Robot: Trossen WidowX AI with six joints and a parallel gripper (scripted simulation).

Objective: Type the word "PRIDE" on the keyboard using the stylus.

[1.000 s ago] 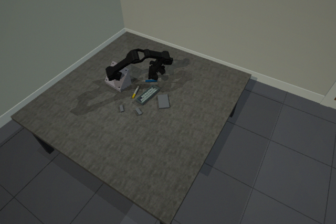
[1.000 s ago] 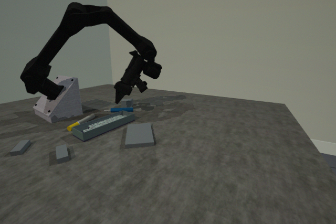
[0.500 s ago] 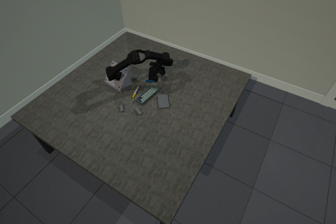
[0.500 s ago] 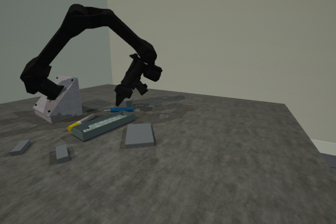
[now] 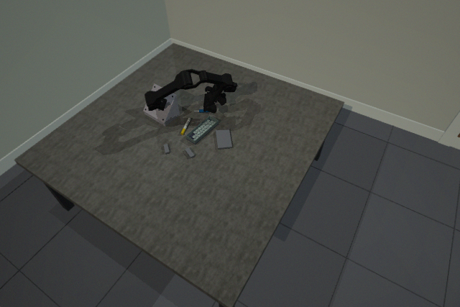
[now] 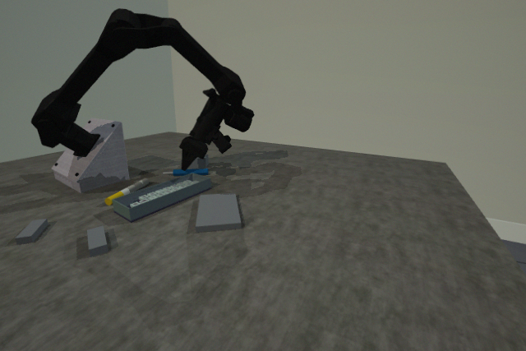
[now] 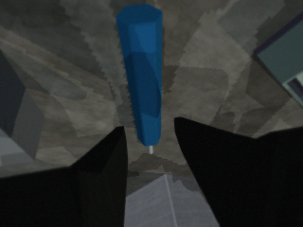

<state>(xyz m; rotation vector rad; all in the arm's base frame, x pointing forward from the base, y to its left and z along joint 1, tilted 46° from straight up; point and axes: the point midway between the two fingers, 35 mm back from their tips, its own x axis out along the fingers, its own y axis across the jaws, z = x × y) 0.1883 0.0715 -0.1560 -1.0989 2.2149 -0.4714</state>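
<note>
Now: the blue stylus 10 mm to the right of my gripper tip, 10 mm below it and 10 mm behind it. Round my gripper tip: yellow-and-white pen 170 mm to the right, 10 mm below, 10 mm behind; then flat grey slab 220 mm ahead, 120 mm to the right, 10 mm below.
</note>
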